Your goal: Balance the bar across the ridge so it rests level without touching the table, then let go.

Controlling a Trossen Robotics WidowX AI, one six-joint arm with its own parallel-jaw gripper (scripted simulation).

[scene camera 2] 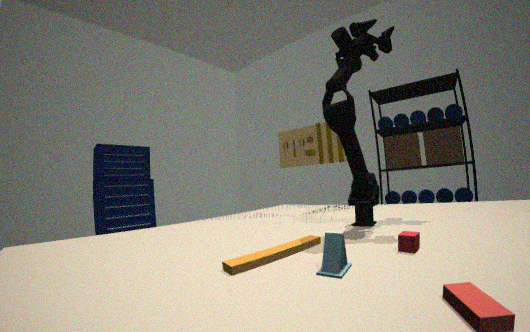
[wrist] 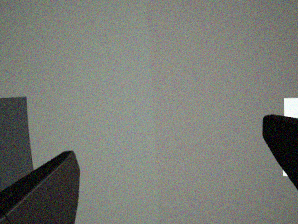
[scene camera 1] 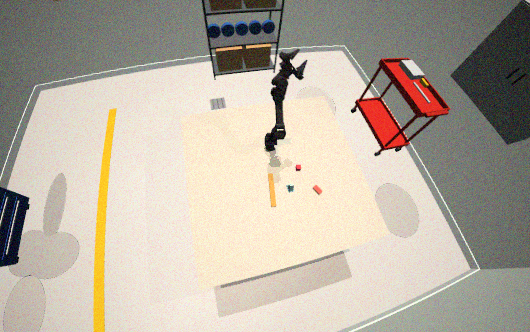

Scene:
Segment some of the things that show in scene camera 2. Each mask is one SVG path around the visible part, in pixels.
My gripper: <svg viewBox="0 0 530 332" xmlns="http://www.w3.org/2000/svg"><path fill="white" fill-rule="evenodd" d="M352 23L349 27L351 35L354 37L353 43L362 50L362 55L369 56L375 62L379 56L375 50L376 46L373 46L373 44L377 44L379 50L384 53L392 51L390 36L393 33L392 31L394 31L394 26L381 33L382 36L378 38L367 33L377 22L376 19Z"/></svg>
An orange bar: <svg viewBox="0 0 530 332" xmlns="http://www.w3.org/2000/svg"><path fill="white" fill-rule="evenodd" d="M321 238L320 236L308 235L277 247L222 261L222 270L234 276L320 244Z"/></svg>

